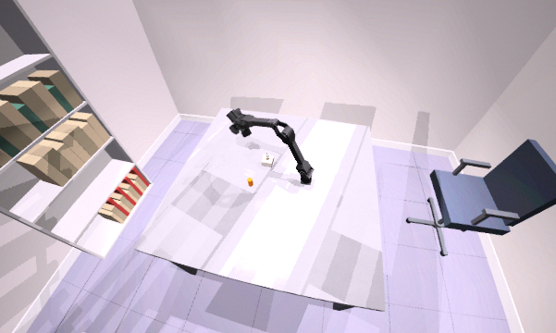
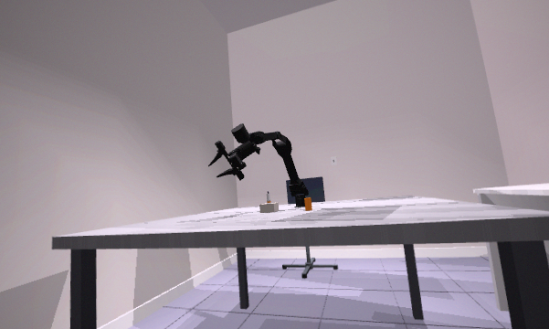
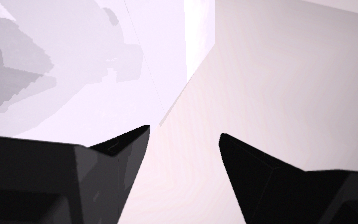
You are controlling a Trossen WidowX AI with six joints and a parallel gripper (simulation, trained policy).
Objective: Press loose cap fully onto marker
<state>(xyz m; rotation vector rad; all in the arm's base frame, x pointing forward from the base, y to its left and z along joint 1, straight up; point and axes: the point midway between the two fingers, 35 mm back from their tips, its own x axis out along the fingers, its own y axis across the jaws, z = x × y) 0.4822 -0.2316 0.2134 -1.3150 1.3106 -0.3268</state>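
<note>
Right now the orange cap is 360 mm to the left of my gripper tip, 170 mm below it and 150 mm behind it. Also, from my gripper tip: holder block (220 mm behind, 180 mm below, 160 mm to the left).
</note>
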